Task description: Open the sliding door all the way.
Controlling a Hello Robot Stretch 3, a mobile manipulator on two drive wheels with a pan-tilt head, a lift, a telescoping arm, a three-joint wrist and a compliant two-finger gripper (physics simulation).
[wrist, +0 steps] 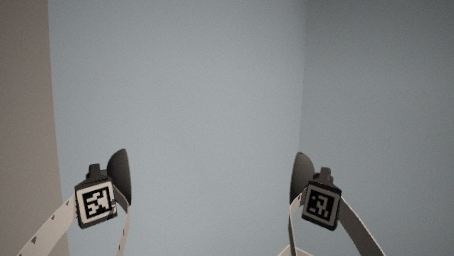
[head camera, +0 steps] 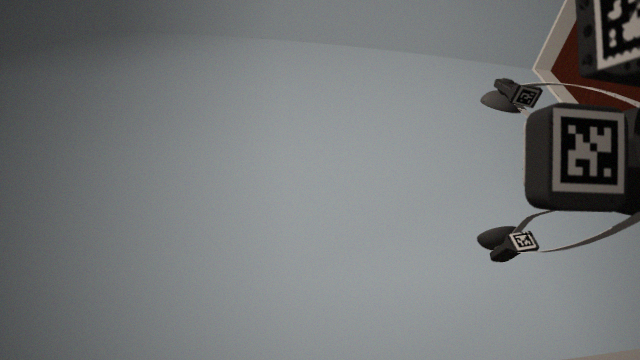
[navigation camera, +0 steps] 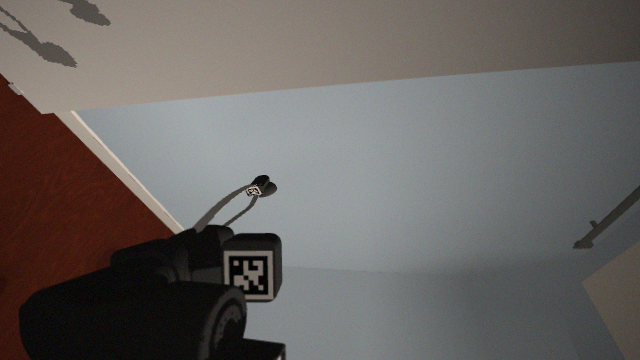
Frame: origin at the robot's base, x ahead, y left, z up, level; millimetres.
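Seen in the pictures: gripper, between the fingertips: [head camera: 490,170] [navigation camera: 269,225].
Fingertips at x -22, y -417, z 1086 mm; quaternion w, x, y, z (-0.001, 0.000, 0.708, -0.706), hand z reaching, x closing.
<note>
A point is followed by its place in that frame.
My gripper [head camera: 497,171] @(z 1085, x -22, y -417 mm) [wrist: 212,170] @(z 1085, x -22, y -417 mm) is open and empty, with its two fingertips wide apart in front of a plain blue-grey wall. In the navigation camera one fingertip [navigation camera: 262,186] @(z 1097, x 46, y -366 mm) shows against that wall. A flat beige surface [navigation camera: 350,45] @(z 1207, x 389, y -655 mm) [wrist: 25,100] runs along the top of the navigation view and the left of the wrist view. I cannot tell whether it is the sliding door or the wall beside it. No door handle can be made out near the fingers.
The blue-grey wall [head camera: 250,175] @(z 1303, x -26, y -1145 mm) [navigation camera: 375,150] @(z 1270, x 155, y -966 mm) [wrist: 200,75] meets another wall at a corner. Red-brown floor [navigation camera: 60,175] @(z 0, x 82, y -788 mm) with a pale skirting board [navigation camera: 120,167] @(z 76, x 120, y -982 mm) lies at the left of the navigation view. A thin grey rod-like shape [navigation camera: 612,215] @(z 2170, x -105, y -1163 mm), perhaps a shadow, shows at the right.
</note>
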